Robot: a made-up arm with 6 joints.
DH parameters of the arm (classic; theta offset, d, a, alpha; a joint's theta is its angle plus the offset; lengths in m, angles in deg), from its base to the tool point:
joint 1: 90 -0.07 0.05 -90
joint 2: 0 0.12 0.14 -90
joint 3: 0 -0.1 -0.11 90
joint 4: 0 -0.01 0.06 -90
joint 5: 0 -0.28 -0.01 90
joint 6: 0 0.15 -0.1 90
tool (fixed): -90 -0.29 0 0
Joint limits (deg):
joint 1: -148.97..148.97
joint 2: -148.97..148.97
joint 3: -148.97..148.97
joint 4: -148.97..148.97
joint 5: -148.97..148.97
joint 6: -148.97..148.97
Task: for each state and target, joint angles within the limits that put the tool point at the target. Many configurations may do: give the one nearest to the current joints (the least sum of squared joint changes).
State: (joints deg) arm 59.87 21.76 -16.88 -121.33 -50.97 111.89
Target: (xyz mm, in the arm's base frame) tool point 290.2 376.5 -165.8
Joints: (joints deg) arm 57.17 20.42 -57.65 -99.04 -73.24 123.11
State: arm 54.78 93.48 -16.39 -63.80 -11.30 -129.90
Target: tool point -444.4 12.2 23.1
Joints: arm 56.60 98.97 -36.00 -69.59 -35.60 -77.89
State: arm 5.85 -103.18 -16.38 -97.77 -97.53 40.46
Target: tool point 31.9 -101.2 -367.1
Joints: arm -5.67 -90.65 28.45 -90.71 -115.08 54.91
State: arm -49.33 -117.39 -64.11 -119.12 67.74 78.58
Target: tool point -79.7 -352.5 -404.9
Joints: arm -64.62 -101.21 -71.58 -90.28 95.05 94.76
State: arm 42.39 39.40 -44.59 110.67 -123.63 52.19
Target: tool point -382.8 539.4 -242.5
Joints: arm 19.16 31.30 -53.76 77.80 -113.87 100.29
